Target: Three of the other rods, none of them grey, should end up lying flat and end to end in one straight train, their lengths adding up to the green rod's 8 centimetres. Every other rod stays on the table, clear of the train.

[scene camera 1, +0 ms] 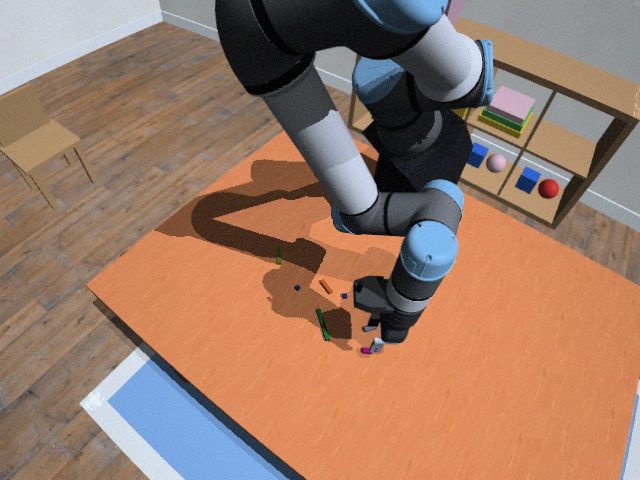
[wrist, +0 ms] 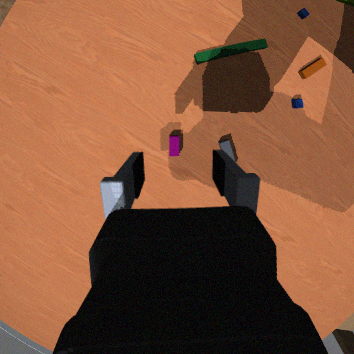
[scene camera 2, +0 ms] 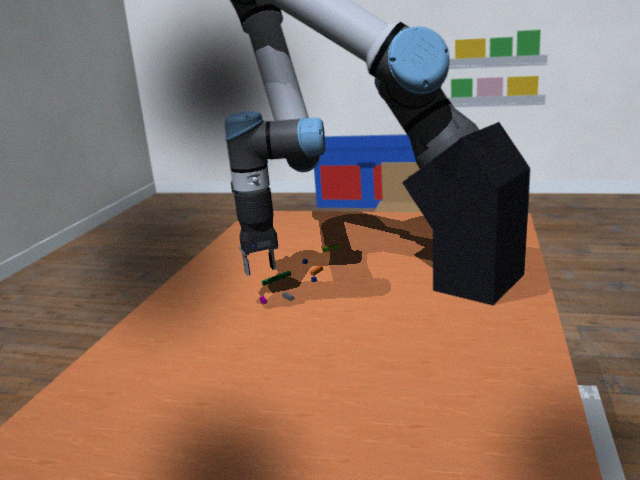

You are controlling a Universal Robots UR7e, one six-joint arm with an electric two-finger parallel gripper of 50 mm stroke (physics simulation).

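Frame: origin at the arm's base, x back, y down, z right, level; centimetres.
Seen in the pictures: gripper, between the fingertips: (scene camera 1: pixel 373 337) (wrist: pixel 177 164) (scene camera 2: pixel 260 271); arm's base, origin of its link: (scene camera 1: pixel 410 126) (scene camera 2: pixel 450 151).
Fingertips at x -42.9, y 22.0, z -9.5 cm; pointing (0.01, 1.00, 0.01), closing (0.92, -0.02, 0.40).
Pixels of each thing's top centre, then the offset from my fingertips to it. Level surfaces: height alone.
- short magenta rod, centre of its top: (wrist: pixel 173 145) (scene camera 2: pixel 262 298) (scene camera 1: pixel 367 350) dy +6.7, dx -0.2, dz +0.1 cm
- grey rod, centre of its top: (wrist: pixel 228 154) (scene camera 2: pixel 288 294) dy +6.7, dx +5.3, dz +1.4 cm
- long dark green rod, centre of its top: (wrist: pixel 232 48) (scene camera 1: pixel 323 323) (scene camera 2: pixel 276 276) dy +6.7, dx +1.4, dz +11.8 cm
- orange rod, centre of its top: (wrist: pixel 314 67) (scene camera 1: pixel 326 285) (scene camera 2: pixel 316 268) dy +6.7, dx +11.1, dz +15.2 cm
- lime rod, centre of its top: (scene camera 1: pixel 278 254) (scene camera 2: pixel 330 246) dy +6.7, dx +14.1, dz +30.1 cm
- orange table, height of its surface: dy +7.6 cm
My gripper (scene camera 1: pixel 372 338) (scene camera 2: pixel 260 271) (wrist: pixel 177 164) is open and empty, above the table near the magenta rod. The short magenta rod (scene camera 1: pixel 366 350) (scene camera 2: pixel 263 299) (wrist: pixel 174 145) lies ahead of the gap between the fingers in the wrist view. The grey rod (scene camera 2: pixel 288 296) (wrist: pixel 227 148) is partly behind the right finger there and hidden in scene camera 1. The long dark green rod (scene camera 1: pixel 322 324) (scene camera 2: pixel 276 277) (wrist: pixel 231 51), orange rod (scene camera 1: pixel 325 286) (scene camera 2: pixel 316 270) (wrist: pixel 312 67) and lime rod (scene camera 1: pixel 278 256) (scene camera 2: pixel 331 248) lie apart. Two small blue pieces, one (scene camera 1: pixel 297 287) (scene camera 2: pixel 305 260) (wrist: pixel 303 13) and another (scene camera 1: pixel 344 296) (scene camera 2: pixel 313 279) (wrist: pixel 297 103), lie near the orange rod.
The rods lie on the orange table (scene camera 1: pixel 465 387) (scene camera 2: pixel 361 372) (wrist: pixel 65 225). The arm's shadow crosses the lime rod and falls around the green rod. The black robot base (scene camera 2: pixel 465 232) stands at the table's side. A shelf unit (scene camera 1: pixel 594 98) stands behind the table.
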